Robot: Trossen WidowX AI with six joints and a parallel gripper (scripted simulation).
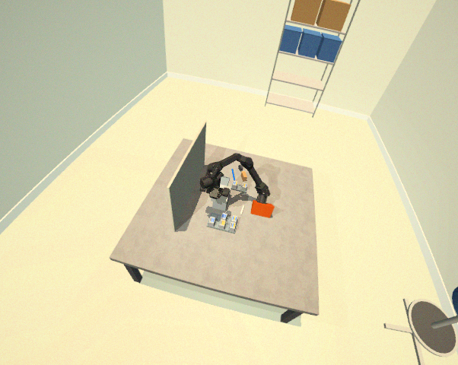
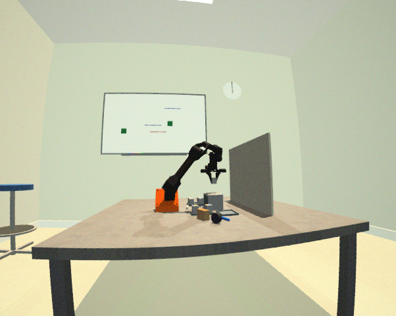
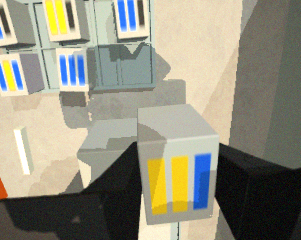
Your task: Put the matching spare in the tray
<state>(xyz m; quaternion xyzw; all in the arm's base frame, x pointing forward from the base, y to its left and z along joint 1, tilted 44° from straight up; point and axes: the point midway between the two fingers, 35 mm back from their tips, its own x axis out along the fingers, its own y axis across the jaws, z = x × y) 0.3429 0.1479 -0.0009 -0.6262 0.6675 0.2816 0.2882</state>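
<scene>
Right now my gripper tip is 32 cm to the left of the flat grey tray, 17 cm above it and 2 cm past it. Also, from my gripper tip: blue pen: 43 cm to the right, 17 cm below, 9 cm behind; then upright grey panel: 20 cm ahead, 13 cm to the right, 5 cm above; then white mounted unit: 12 cm below, 11 cm to the right, 4 cm behind.
</scene>
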